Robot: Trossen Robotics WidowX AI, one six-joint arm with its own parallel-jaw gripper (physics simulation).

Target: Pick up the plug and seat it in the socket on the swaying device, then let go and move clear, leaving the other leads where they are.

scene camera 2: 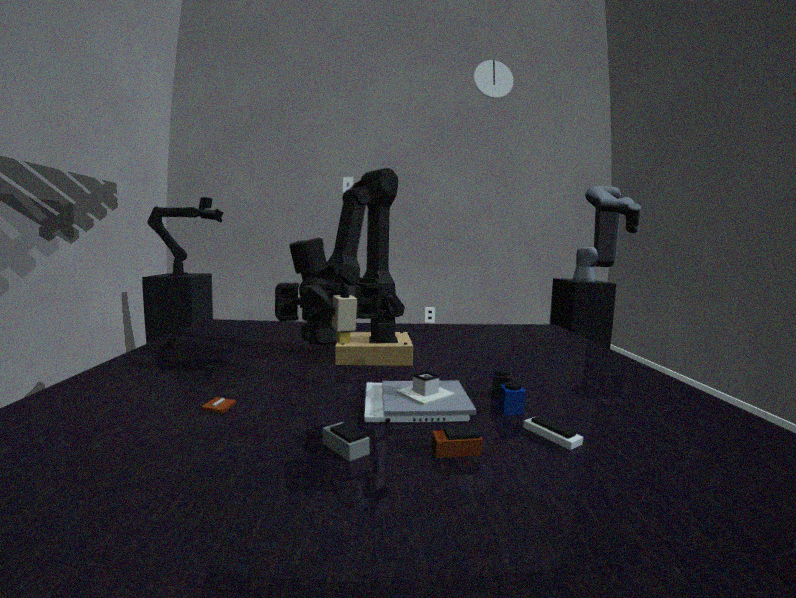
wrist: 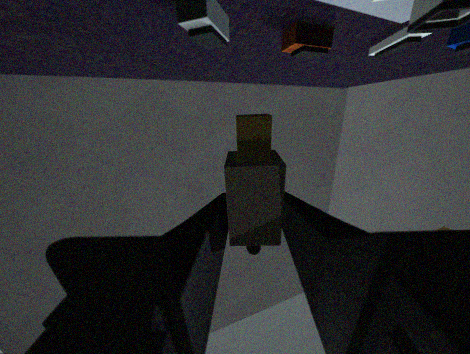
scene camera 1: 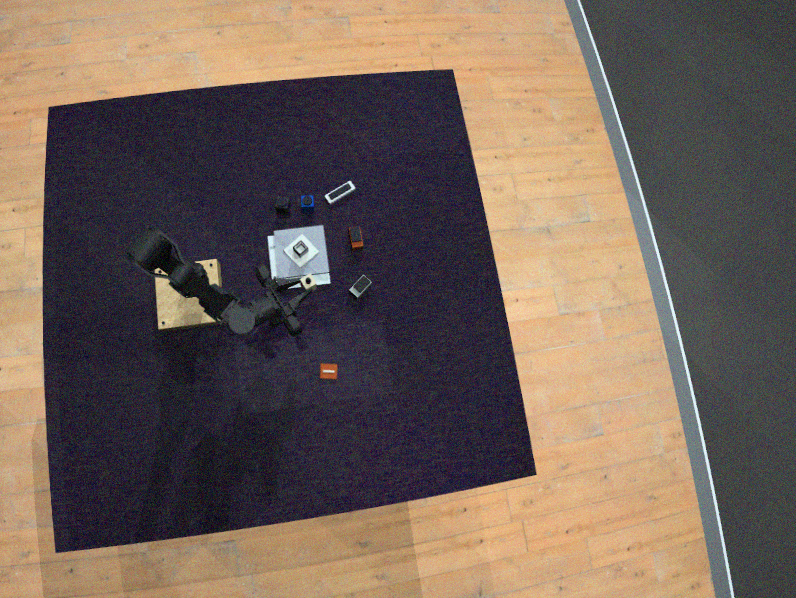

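Observation:
My gripper [scene camera 1: 307, 282] [wrist: 253, 198] is shut on the cream plug [scene camera 1: 312, 283] [scene camera 2: 344, 313] [wrist: 254, 195]. The plug is held upright above the mat, its yellow prong [scene camera 2: 343, 336] [wrist: 254, 132] pointing down in scene camera 2. The socket [scene camera 1: 300, 247] [scene camera 2: 425, 386] is a small grey open-topped box on a white square plate, on top of the device's grey slab [scene camera 1: 315, 234] [scene camera 2: 460, 406]. The slab lies on a white base [scene camera 1: 271, 257] [scene camera 2: 373, 406]. In scene camera 1 the plug shows over the slab's lower right corner, apart from the socket. Scene camera 2 barely shows the fingertips.
Around the device lie a grey block [scene camera 1: 360, 285] [scene camera 2: 346, 442], an orange block [scene camera 1: 357, 245] [scene camera 2: 457, 447], a long white block [scene camera 1: 328, 198] [scene camera 2: 569, 442], a blue block [scene camera 1: 306, 201] [scene camera 2: 513, 402] and a black block [scene camera 1: 282, 204]. A flat orange piece [scene camera 1: 328, 375] [scene camera 2: 212, 406] lies farther off.

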